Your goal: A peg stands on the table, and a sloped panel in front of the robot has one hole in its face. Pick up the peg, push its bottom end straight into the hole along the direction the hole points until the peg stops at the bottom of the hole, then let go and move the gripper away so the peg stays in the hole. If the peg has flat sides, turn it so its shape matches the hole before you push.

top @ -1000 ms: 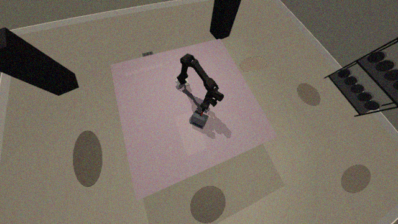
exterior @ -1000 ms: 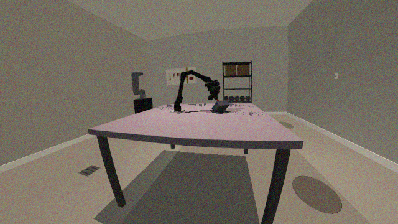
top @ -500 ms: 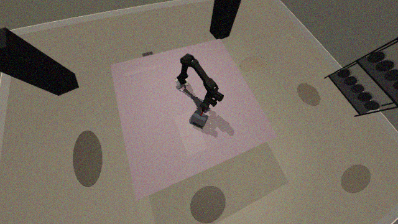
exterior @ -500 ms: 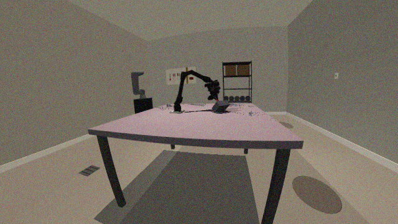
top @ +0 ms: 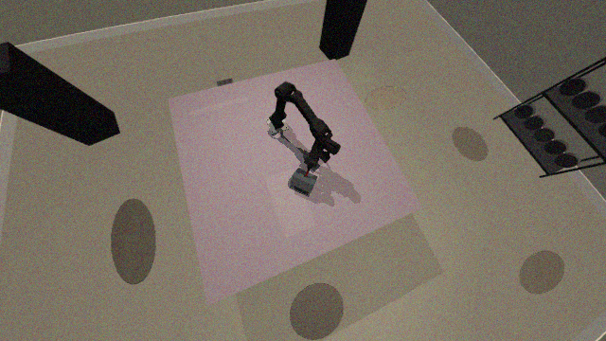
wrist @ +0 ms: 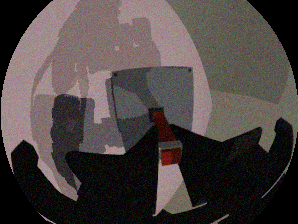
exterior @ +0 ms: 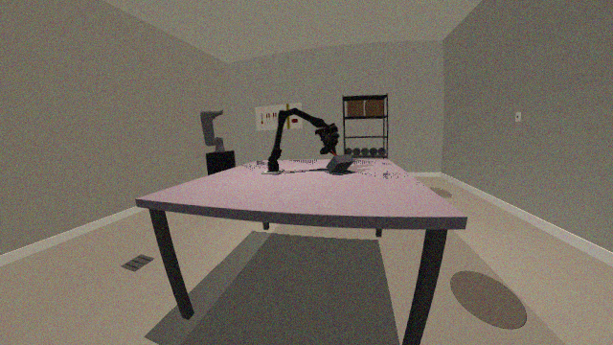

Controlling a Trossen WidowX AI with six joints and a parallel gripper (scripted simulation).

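My gripper tip is 60 mm above the dark grey sloped panel, 40 mm to the left of it and 30 mm short of it. From my gripper tip the other things lie so: red peg (10 mm to the left, 10 mm behind, 10 mm above).
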